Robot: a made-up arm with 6 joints. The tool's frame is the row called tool. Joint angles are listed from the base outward.
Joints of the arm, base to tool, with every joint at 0 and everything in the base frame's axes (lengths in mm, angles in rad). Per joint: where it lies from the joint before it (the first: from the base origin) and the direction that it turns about. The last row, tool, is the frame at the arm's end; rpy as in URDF.
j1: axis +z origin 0 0 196.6
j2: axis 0.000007 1 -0.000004 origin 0 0 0
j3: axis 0.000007 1 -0.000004 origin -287.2 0 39.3
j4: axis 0.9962 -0.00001 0.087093 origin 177.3 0 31.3
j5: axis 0.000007 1 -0.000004 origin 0 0 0
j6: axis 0.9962 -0.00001 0.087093 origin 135.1 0 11.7
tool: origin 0 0 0 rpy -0.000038 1.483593 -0.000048
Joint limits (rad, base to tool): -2.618..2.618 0..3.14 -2.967..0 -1.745..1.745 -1.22..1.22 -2.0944..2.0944
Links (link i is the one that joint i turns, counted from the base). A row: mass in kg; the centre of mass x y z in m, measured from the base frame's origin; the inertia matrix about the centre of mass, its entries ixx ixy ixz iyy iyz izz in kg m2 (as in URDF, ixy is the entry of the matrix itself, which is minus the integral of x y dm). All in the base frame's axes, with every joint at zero. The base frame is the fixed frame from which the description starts. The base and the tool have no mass.
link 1: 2.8; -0.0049 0.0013 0.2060; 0.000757 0 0 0.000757 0 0.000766
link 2: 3.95; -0.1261 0.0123 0.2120; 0.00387 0 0.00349 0.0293 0 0.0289
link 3: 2.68; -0.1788 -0.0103 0.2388; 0.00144 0 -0.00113 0.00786 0 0.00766
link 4: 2.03; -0.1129 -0.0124 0.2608; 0.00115 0 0.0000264 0.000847 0 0.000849
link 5: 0.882; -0.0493 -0.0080 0.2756; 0.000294 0 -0.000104 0.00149 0 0.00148
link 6: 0.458; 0.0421 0.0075 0.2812; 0.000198 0 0.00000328 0.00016 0 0.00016
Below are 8 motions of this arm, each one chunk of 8 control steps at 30 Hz.
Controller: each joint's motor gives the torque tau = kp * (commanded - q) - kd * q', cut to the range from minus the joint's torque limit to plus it. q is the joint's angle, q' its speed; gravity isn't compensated. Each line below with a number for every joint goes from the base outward.
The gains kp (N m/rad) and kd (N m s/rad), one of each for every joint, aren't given. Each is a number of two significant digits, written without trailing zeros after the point. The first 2 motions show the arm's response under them.
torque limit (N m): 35 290 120 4.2 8.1 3.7
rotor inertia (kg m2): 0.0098 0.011 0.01 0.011 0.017 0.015
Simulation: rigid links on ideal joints. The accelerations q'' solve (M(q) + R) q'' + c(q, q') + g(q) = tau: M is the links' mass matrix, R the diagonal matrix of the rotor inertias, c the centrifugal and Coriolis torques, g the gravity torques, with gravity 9.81 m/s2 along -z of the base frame. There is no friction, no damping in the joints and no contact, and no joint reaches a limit. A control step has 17 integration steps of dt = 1/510 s. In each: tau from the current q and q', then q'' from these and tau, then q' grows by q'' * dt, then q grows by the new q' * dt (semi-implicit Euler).
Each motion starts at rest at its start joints. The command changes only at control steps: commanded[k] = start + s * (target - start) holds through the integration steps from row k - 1 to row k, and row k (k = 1, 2, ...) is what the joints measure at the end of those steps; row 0 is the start. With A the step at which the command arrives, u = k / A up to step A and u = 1 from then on. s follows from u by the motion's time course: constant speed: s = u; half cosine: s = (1 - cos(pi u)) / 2; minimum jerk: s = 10 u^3 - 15 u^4 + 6 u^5; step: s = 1 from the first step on.
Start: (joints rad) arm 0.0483 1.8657 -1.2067 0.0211 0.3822 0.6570
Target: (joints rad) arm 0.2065 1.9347 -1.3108 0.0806 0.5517 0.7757
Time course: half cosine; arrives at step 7
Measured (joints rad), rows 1 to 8:
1: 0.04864 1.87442 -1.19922 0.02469 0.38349 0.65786
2: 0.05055 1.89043 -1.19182 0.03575 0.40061 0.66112
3: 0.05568 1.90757 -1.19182 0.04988 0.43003 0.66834
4: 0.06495 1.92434 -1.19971 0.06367 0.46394 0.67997
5: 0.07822 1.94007 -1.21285 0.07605 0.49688 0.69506
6: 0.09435 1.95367 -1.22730 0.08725 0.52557 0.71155
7: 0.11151 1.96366 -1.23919 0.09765 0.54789 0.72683
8: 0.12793 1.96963 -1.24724 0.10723 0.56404 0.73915
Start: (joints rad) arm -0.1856 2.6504 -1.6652 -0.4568 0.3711 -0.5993
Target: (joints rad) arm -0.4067 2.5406 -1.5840 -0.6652 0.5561 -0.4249
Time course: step
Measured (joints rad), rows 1 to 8:
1: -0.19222 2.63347 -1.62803 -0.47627 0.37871 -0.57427
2: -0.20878 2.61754 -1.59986 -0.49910 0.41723 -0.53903
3: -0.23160 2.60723 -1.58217 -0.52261 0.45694 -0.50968
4: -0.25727 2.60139 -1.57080 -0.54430 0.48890 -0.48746
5: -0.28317 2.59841 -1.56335 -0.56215 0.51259 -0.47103
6: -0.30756 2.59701 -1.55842 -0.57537 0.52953 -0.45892
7: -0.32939 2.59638 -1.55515 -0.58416 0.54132 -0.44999
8: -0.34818 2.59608 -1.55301 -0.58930 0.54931 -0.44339
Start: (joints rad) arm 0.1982 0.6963 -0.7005 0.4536 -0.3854 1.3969
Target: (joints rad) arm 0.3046 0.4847 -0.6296 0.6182 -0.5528 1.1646
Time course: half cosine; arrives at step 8
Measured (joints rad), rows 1 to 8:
1: 0.19886 0.68995 -0.68564 0.46062 -0.38051 1.39571
2: 0.20112 0.67678 -0.66628 0.48589 -0.36262 1.39076
3: 0.20573 0.65560 -0.64844 0.52066 -0.34473 1.37952
4: 0.21276 0.62604 -0.63208 0.55776 -0.33569 1.36094
5: 0.22178 0.59066 -0.61708 0.59373 -0.33837 1.33584
6: 0.23201 0.55395 -0.60368 0.62702 -0.35165 1.30659
7: 0.24246 0.52109 -0.59243 0.65663 -0.37205 1.27662
8: 0.25202 0.49687 -0.58408 0.68139 -0.39513 1.24979

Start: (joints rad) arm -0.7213 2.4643 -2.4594 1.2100 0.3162 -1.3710
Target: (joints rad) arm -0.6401 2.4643 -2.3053 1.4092 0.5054 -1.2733
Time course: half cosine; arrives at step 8
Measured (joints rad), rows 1 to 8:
1: -0.72128 2.47218 -2.45220 1.21205 0.31754 -1.37043
2: -0.72104 2.48725 -2.43254 1.21037 0.32463 -1.36859
3: -0.72022 2.50282 -2.40517 1.20486 0.33912 -1.36454
4: -0.71839 2.51551 -2.37401 1.20072 0.36023 -1.35768
5: -0.71517 2.52434 -2.34226 1.20197 0.38610 -1.34811
6: -0.71031 2.52969 -2.31270 1.20940 0.41434 -1.33666
7: -0.70384 2.53252 -2.28781 1.22090 0.44232 -1.32471
8: -0.69606 2.53381 -2.26972 1.23280 0.46739 -1.31386

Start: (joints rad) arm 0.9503 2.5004 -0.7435 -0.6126 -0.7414 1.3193
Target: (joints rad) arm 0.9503 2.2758 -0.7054 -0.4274 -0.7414 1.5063
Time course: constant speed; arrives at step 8
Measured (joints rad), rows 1 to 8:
1: 0.95058 2.50388 -0.74299 -0.60898 -0.73418 1.32250
2: 0.95108 2.50005 -0.73956 -0.60130 -0.71320 1.33029
3: 0.95143 2.48579 -0.73473 -0.58992 -0.69012 1.34198
4: 0.95155 2.46468 -0.72980 -0.57439 -0.67256 1.35672
5: 0.95151 2.43978 -0.72500 -0.55507 -0.66169 1.37379
6: 0.95139 2.41295 -0.72019 -0.53299 -0.65590 1.39258
7: 0.95124 2.38520 -0.71519 -0.50930 -0.65314 1.41263
8: 0.95109 2.35703 -0.70994 -0.48495 -0.65184 1.43360

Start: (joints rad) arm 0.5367 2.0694 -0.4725 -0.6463 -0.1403 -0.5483
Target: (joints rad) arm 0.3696 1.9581 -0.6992 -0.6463 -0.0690 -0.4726
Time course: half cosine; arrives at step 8
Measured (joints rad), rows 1 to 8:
1: 0.53622 2.07770 -0.47289 -0.64518 -0.13882 -0.54793
2: 0.53401 2.08189 -0.47976 -0.64495 -0.12828 -0.54640
3: 0.52848 2.07718 -0.49584 -0.64545 -0.11352 -0.54286
4: 0.51901 2.06552 -0.52091 -0.64571 -0.09870 -0.53690
5: 0.50587 2.04966 -0.55241 -0.64532 -0.08591 -0.52875
6: 0.49001 2.03247 -0.58620 -0.64430 -0.07609 -0.51917
7: 0.47288 2.01675 -0.61749 -0.64281 -0.06950 -0.50929
8: 0.45622 2.00496 -0.64167 -0.64105 -0.06600 -0.50038

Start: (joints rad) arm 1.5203 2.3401 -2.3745 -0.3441 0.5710 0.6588
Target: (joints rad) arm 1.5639 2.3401 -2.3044 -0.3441 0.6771 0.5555
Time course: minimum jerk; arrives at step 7
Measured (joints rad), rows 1 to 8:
1: 1.52022 2.34773 -2.36797 -0.34204 0.57262 0.65850
2: 1.52022 2.36239 -2.35198 -0.32944 0.58516 0.65600
3: 1.52078 2.37728 -2.33059 -0.30737 0.60971 0.64927
4: 1.52231 2.38930 -2.30724 -0.28212 0.64215 0.63769
5: 1.52505 2.39771 -2.28522 -0.25898 0.67742 0.62253
6: 1.52888 2.40296 -2.26739 -0.24050 0.71075 0.60651
7: 1.53340 2.40571 -2.25530 -0.22718 0.73827 0.59241
8: 1.53819 2.40642 -2.24822 -0.21889 0.75790 0.58139

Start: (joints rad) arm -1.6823 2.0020 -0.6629 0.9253 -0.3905 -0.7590
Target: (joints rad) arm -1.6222 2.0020 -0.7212 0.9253 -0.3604 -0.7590
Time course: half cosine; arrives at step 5
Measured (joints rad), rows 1 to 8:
1: -1.68195 2.01155 -0.66007 0.92604 -0.38721 -0.75901
2: -1.68062 2.02193 -0.65977 0.93426 -0.37150 -0.75967
3: -1.67687 2.02831 -0.66511 0.94542 -0.35191 -0.76053
4: -1.67069 2.03180 -0.67431 0.95375 -0.33477 -0.76118
5: -1.66330 2.03361 -0.68355 0.95677 -0.32228 -0.76151
6: -1.65611 2.03452 -0.69025 0.95570 -0.31392 -0.76163
7: -1.64986 2.03498 -0.69444 0.95330 -0.30812 -0.76168
8: -1.64467 2.03524 -0.69692 0.95126 -0.30389 -0.76173

